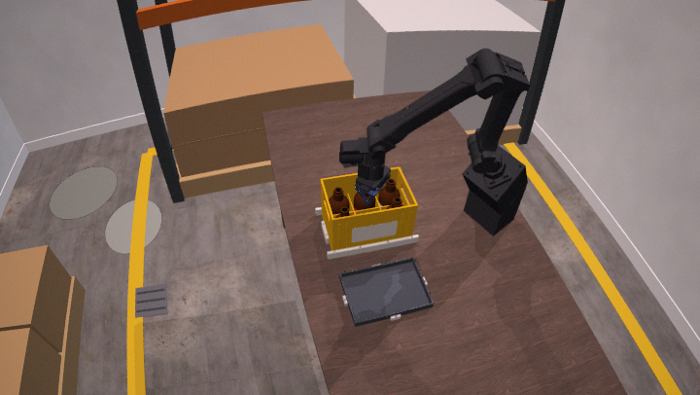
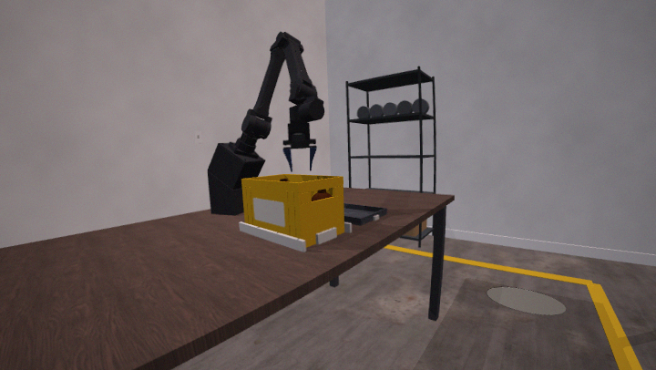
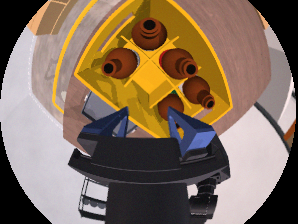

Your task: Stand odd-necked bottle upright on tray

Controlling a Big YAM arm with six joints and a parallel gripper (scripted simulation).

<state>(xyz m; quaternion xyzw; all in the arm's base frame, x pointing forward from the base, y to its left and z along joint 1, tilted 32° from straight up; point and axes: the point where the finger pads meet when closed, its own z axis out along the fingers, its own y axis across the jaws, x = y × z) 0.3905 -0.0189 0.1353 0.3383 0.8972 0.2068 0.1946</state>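
My gripper is now 12 cm above the yellow crate and 4 cm to the left of it. Round my hand: glass bottle: 11 cm below, 8 cm ahead, 1 cm to the left; dark tray: 23 cm to the left, 19 cm below, 2 cm behind.
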